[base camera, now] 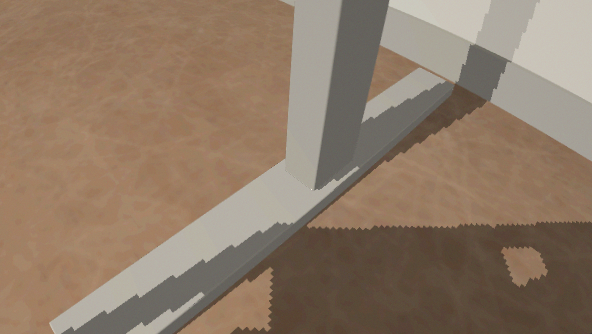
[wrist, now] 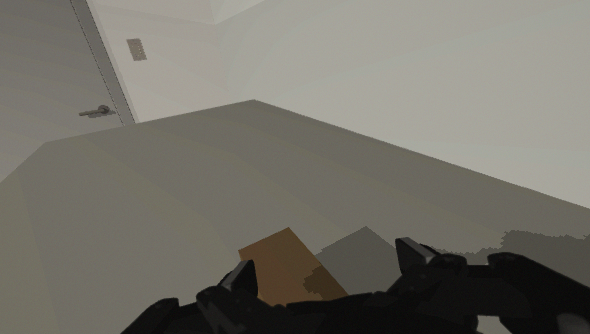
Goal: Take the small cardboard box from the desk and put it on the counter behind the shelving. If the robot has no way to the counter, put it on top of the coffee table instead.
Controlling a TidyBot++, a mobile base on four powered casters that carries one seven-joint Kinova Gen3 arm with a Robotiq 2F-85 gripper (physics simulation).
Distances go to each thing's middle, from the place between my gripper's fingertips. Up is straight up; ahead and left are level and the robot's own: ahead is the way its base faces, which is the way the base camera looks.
Now: the small brown cardboard box (wrist: 286,271) 60 mm below my hand, 30 mm to the left of it and 20 mm ahead of it.
